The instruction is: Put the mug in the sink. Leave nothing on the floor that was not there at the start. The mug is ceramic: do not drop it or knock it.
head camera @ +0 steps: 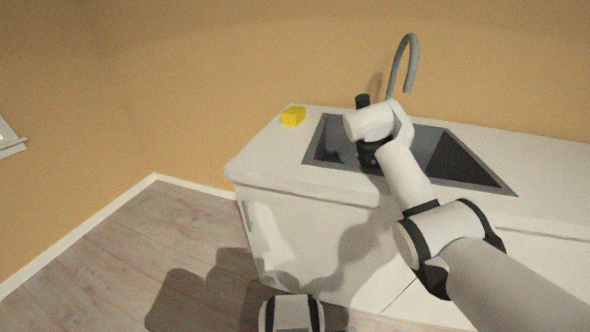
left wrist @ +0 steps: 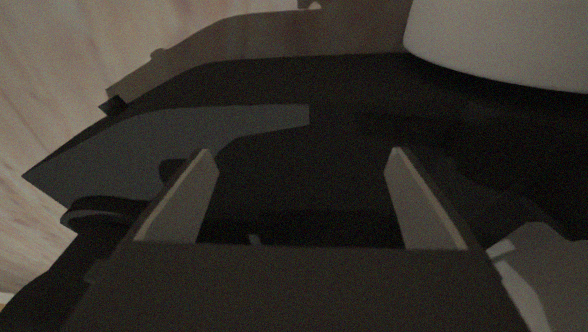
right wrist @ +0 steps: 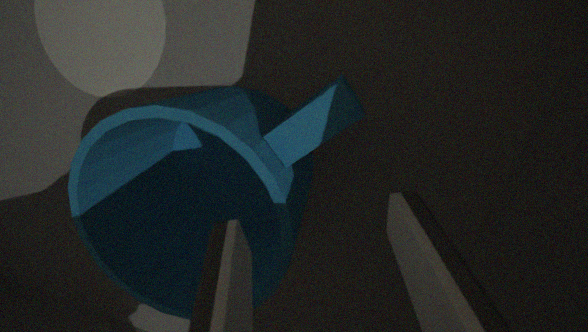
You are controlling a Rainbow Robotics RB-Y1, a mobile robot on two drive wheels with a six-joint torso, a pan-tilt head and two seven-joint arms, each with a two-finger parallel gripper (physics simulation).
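The blue mug is upright in the right wrist view, its open rim facing the camera and its handle pointing to the upper right. Dark sink floor shows around it. My right gripper is partly open with nothing held; its left finger overlaps the mug's opening in the picture, and its right finger is clear of the mug. In the head view my right wrist is over the sink and hides the fingers; the mug does not show there. My left gripper is wide open and empty, low over the dark robot base.
A yellow block lies on the white counter, left of the sink. A grey curved faucet rises behind the sink. A black upright cylinder shows behind my right wrist. White cabinet fronts are below the counter.
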